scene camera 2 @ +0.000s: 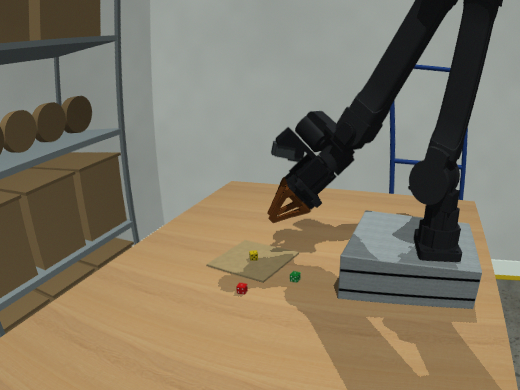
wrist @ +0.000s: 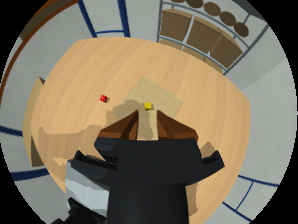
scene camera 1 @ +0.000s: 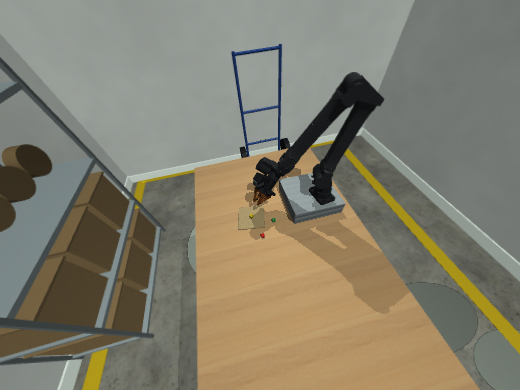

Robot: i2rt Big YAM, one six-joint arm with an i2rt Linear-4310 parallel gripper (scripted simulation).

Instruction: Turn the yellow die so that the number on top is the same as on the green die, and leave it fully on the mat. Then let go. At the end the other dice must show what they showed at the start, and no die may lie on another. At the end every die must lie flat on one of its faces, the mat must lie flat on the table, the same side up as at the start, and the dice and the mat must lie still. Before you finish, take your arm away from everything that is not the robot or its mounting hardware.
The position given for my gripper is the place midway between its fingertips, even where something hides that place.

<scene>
I see my gripper [scene camera 2: 270,218].
My gripper is seen too in the wrist view [wrist: 147,113].
</scene>
